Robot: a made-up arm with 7 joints.
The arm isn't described. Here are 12 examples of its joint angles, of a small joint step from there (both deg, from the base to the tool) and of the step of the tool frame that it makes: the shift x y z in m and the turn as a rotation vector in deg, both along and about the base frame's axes.
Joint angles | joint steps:
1: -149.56 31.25 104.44 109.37 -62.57 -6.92 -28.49 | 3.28 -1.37 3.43 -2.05 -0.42 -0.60 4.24
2: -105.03 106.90 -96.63 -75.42 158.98 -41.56 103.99 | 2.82 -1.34 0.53 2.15 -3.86 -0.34 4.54
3: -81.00 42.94 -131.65 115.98 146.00 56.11 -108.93 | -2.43 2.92 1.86 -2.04 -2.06 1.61 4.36
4: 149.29 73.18 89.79 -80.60 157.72 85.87 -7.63 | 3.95 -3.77 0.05 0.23 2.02 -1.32 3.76
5: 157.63 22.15 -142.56 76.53 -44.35 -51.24 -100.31 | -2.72 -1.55 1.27 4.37 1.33 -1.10 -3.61
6: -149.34 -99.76 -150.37 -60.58 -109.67 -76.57 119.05 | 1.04 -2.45 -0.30 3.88 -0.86 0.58 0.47
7: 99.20 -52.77 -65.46 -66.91 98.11 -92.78 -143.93 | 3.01 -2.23 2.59 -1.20 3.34 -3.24 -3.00
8: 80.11 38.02 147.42 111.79 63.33 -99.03 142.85 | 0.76 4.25 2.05 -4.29 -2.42 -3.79 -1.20
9: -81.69 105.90 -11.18 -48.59 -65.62 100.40 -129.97 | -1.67 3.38 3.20 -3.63 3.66 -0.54 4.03
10: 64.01 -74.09 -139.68 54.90 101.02 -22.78 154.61 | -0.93 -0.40 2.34 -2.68 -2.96 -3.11 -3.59
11: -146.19 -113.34 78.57 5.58 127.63 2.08 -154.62 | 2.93 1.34 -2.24 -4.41 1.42 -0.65 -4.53
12: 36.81 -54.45 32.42 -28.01 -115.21 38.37 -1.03 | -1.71 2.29 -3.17 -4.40 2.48 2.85 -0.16
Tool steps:
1: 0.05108 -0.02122 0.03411 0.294 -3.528 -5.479
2: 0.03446 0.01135 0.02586 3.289 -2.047 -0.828
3: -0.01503 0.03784 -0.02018 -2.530 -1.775 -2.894
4: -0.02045 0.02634 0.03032 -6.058 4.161 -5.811
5: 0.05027 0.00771 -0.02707 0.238 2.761 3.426
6: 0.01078 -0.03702 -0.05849 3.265 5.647 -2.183
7: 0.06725 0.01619 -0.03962 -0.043 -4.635 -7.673
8: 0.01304 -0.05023 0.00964 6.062 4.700 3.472
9: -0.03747 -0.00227 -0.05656 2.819 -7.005 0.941
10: -0.02697 0.00620 0.01057 0.288 4.663 -0.045
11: -0.03468 -0.08207 0.01926 2.271 -2.643 -8.791
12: -0.00072 -0.02652 0.00279 -2.758 -0.268 -1.413
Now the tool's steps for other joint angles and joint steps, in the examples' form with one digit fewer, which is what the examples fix.
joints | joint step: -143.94 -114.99 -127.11 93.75 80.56 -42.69 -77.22 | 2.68 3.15 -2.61 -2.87 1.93 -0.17 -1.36
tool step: 0.0178 -0.0258 0.0029 0.60 -5.07 -1.90
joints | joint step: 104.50 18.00 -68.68 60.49 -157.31 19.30 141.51 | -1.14 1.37 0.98 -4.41 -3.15 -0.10 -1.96
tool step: -0.0221 -0.0217 0.0143 2.06 -6.35 1.47
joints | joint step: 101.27 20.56 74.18 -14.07 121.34 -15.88 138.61 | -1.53 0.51 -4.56 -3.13 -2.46 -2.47 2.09
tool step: 0.0287 -0.0065 -0.0046 2.32 0.92 6.68
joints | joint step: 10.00 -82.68 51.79 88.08 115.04 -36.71 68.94 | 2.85 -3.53 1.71 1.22 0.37 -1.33 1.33
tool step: -0.0219 0.0307 -0.0490 -0.16 -1.73 -2.92
